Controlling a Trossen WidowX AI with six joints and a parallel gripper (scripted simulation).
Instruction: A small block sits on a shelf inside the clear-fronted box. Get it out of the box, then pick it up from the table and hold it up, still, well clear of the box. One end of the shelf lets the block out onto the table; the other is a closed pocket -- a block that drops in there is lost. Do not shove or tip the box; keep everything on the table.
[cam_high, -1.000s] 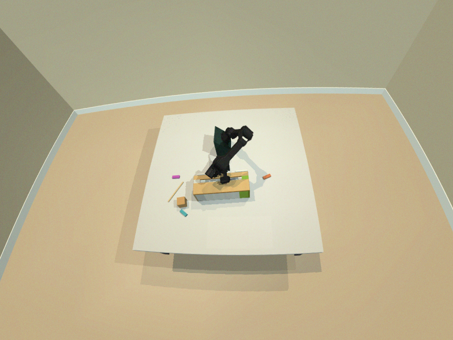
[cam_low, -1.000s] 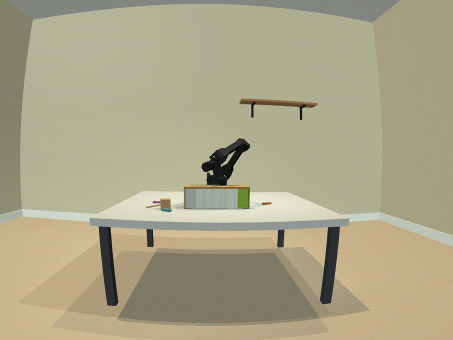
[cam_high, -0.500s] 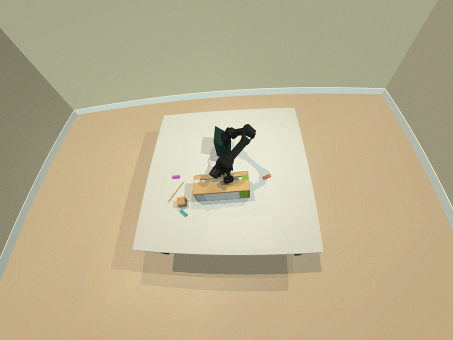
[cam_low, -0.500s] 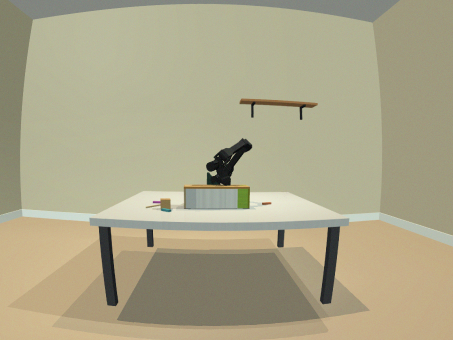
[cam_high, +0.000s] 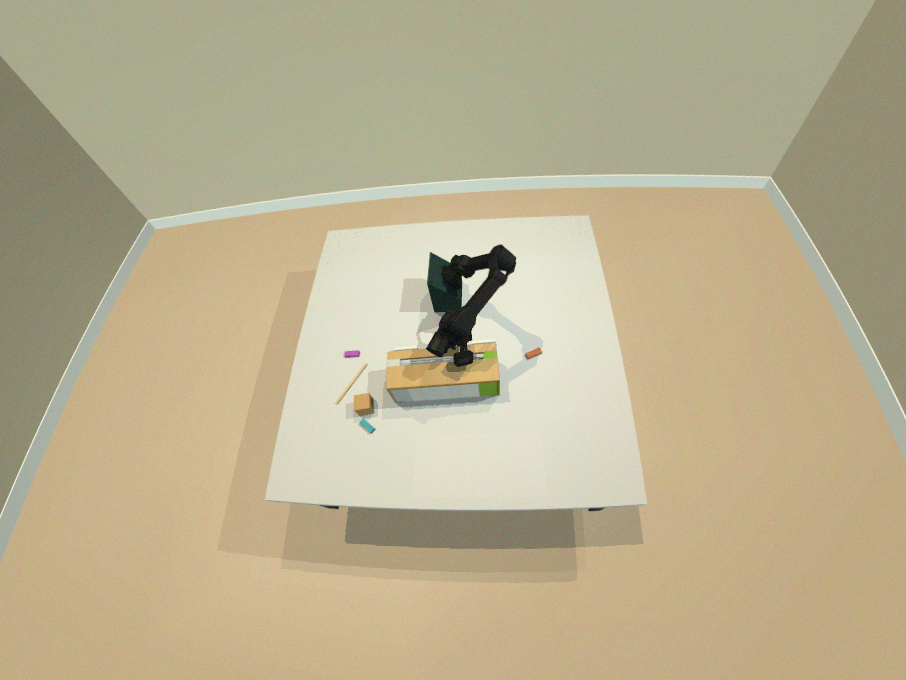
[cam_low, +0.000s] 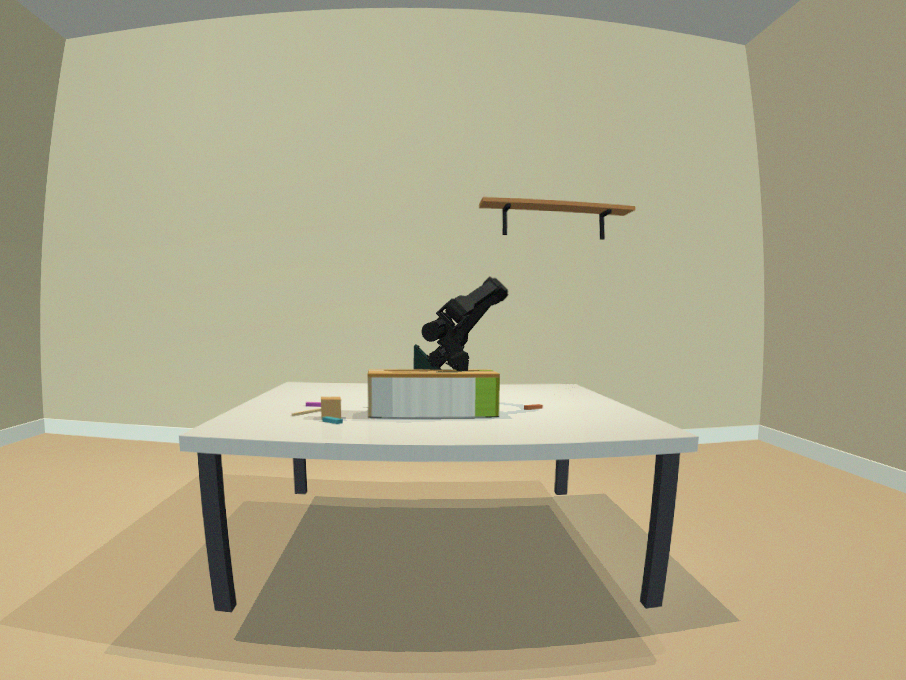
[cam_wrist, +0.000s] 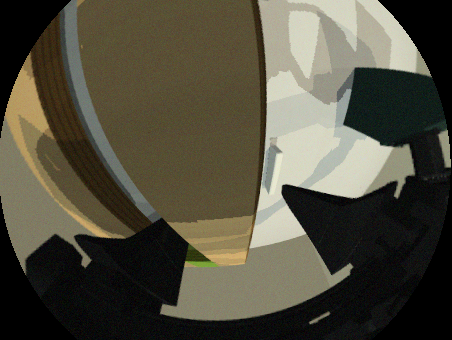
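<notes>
Now: gripper tip 5 cm short of the dark grey block and 2 cm to the right of it. The rest, counted from my gripper tip: tan cube: 14 cm ahead, 41 cm to the right, 6 cm below; thin stick: 4 cm ahead, 47 cm to the right, 8 cm below; box: 3 cm ahead, 11 cm to the right, 3 cm below.
</notes>
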